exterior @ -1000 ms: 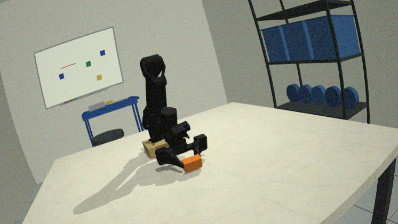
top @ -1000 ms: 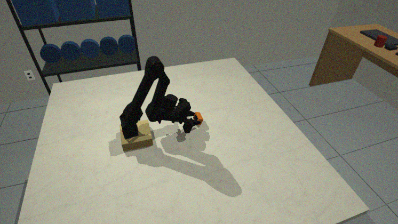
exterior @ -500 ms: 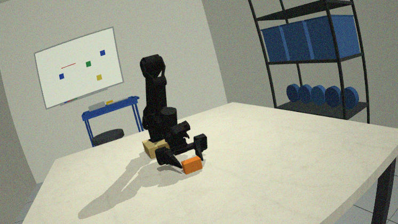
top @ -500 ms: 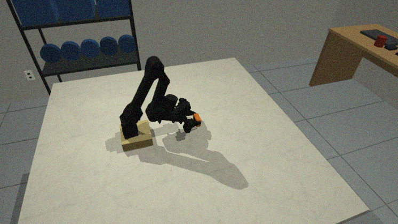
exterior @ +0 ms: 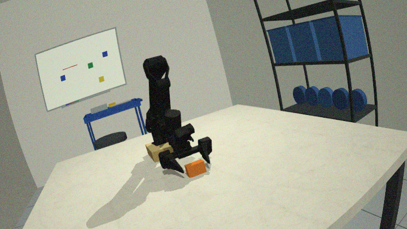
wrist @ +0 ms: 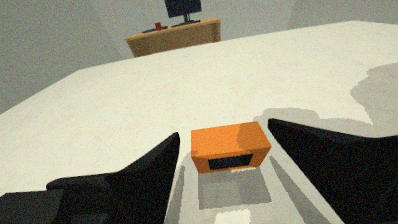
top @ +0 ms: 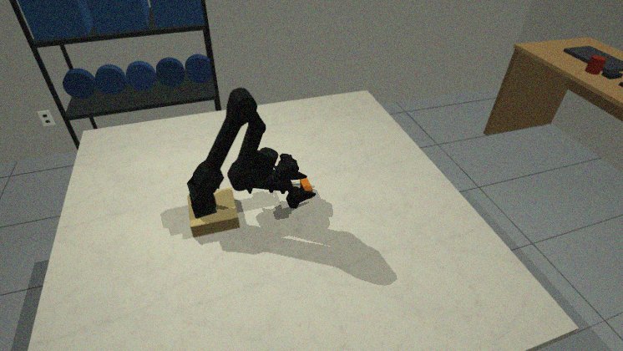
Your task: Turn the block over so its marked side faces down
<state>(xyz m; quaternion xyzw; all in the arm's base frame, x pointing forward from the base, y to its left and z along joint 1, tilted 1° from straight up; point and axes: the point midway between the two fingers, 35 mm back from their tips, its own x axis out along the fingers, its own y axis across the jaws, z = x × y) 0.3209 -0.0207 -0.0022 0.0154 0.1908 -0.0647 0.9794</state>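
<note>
Right now the block is 20 mm behind my gripper tip and 10 mm below it.
</note>
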